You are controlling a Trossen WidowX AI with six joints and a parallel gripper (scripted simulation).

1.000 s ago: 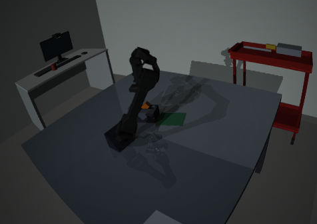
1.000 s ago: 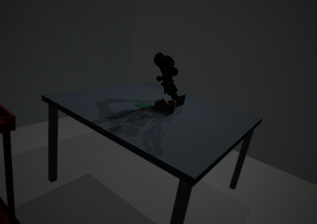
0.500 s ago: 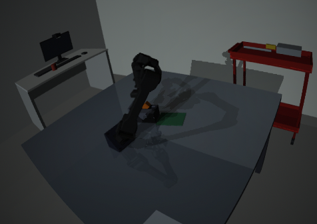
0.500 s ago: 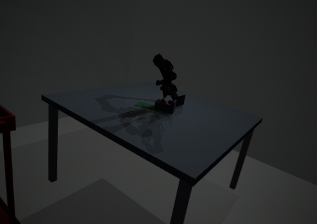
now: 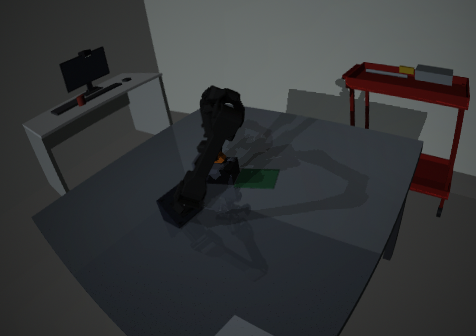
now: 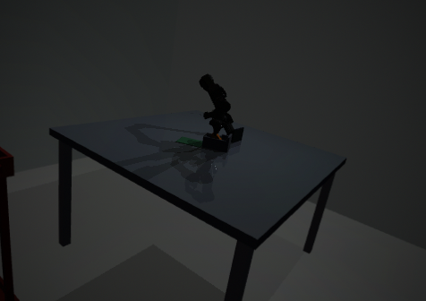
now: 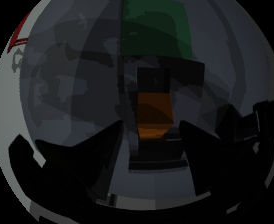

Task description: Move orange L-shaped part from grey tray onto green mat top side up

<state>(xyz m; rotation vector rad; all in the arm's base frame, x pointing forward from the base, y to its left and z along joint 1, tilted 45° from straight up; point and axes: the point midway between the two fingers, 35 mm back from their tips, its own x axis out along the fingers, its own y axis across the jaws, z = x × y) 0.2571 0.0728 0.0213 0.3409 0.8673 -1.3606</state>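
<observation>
Now: gripper tip 40 mm above the orange L-shaped part, 30 mm to the right of it and 30 mm past it. The rest, counted from my gripper tip: green mat: 140 mm to the right, 100 mm below, 30 mm ahead.
</observation>
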